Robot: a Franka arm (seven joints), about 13 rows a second.
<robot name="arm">
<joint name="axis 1" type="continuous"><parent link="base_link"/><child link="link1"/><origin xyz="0 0 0.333"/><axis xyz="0 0 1"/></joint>
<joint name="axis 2" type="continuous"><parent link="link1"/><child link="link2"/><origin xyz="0 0 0"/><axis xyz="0 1 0"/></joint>
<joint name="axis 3" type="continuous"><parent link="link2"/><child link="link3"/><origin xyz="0 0 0.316"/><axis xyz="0 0 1"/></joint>
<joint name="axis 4" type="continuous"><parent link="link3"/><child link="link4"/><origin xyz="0.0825 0 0"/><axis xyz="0 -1 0"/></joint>
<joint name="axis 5" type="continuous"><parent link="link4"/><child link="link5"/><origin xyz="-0.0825 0 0.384"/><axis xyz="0 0 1"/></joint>
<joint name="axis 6" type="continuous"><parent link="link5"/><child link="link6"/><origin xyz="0 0 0"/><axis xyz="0 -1 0"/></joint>
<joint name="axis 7" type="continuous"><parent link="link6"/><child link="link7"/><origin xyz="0.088 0 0"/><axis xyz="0 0 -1"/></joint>
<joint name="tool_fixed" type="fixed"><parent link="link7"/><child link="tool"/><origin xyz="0 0 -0.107" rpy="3.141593 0 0"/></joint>
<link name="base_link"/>
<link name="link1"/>
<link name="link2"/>
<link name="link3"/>
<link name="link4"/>
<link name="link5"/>
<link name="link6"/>
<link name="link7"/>
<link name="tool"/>
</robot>
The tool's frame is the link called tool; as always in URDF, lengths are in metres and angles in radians. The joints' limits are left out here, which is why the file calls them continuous.
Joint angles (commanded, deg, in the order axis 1, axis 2, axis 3, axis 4, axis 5, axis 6, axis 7), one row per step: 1.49 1.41 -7.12 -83.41 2.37 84.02 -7.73; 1.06 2.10 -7.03 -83.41 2.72 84.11 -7.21; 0.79 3.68 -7.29 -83.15 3.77 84.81 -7.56; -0.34 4.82 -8.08 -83.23 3.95 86.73 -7.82; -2.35 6.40 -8.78 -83.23 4.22 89.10 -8.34; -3.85 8.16 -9.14 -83.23 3.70 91.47 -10.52; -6.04 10.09 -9.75 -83.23 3.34 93.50 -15.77; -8.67 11.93 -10.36 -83.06 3.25 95.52 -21.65; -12.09 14.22 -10.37 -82.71 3.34 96.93 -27.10; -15.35 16.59 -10.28 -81.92 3.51 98.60 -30.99; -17.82 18.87 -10.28 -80.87 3.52 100.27 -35.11; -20.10 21.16 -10.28 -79.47 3.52 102.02 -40.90; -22.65 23.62 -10.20 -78.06 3.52 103.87 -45.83; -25.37 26.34 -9.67 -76.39 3.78 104.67 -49.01
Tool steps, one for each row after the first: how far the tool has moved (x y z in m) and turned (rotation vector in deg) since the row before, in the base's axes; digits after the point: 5 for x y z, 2 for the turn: 0.00379 -0.00252 -0.00647 0.32 0.59 -0.83; 0.00962 -0.00304 -0.01211 0.91 0.49 -0.14; 0.00749 -0.01892 -0.00899 -0.11 -0.72 -1.76; 0.00836 -0.02743 -0.01222 -0.16 -0.83 -2.32; 0.00897 -0.02119 -0.01444 -0.97 -0.55 0.21; 0.00557 -0.03078 -0.01697 -0.85 -0.12 2.40; 0.00192 -0.03536 -0.01490 -0.71 -0.34 2.61; -0.00057 -0.03810 -0.01978 -0.20 0.51 2.00; -0.00115 -0.03621 -0.01712 -0.30 -0.05 0.71; -0.00024 -0.02943 -0.01438 -0.61 -0.25 1.69; -0.00030 -0.02792 -0.01186 -0.89 -0.52 3.60; -0.00255 -0.03050 -0.01409 -0.90 -0.38 2.56; -0.00347 -0.02769 -0.01753 0.08 0.29 1.01
